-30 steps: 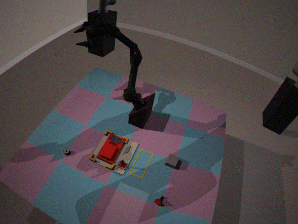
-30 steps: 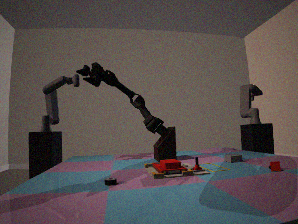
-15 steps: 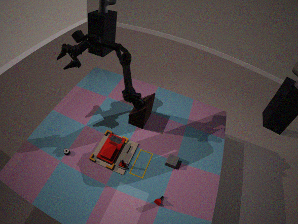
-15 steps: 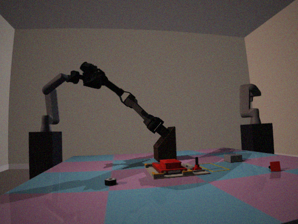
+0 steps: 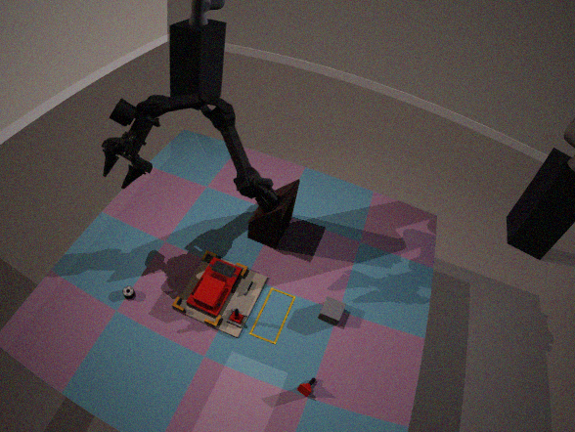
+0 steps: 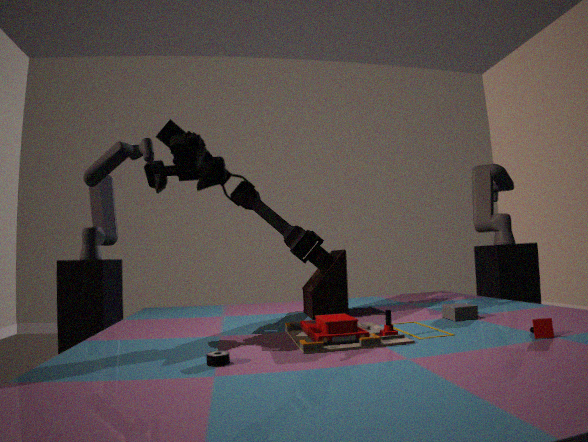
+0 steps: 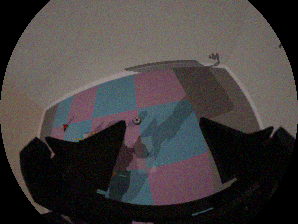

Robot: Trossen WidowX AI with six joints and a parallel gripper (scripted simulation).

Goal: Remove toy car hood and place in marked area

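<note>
My gripper tip is 33 cm to the right of the red hood, 30 cm above it and 1 cm past it. The rest, counted from my gripper tip: flat base plate 34 cm to the left, 32 cm below, 4 cm behind; then black wheel 33 cm below, 13 cm ahead, 10 cm to the left.
</note>
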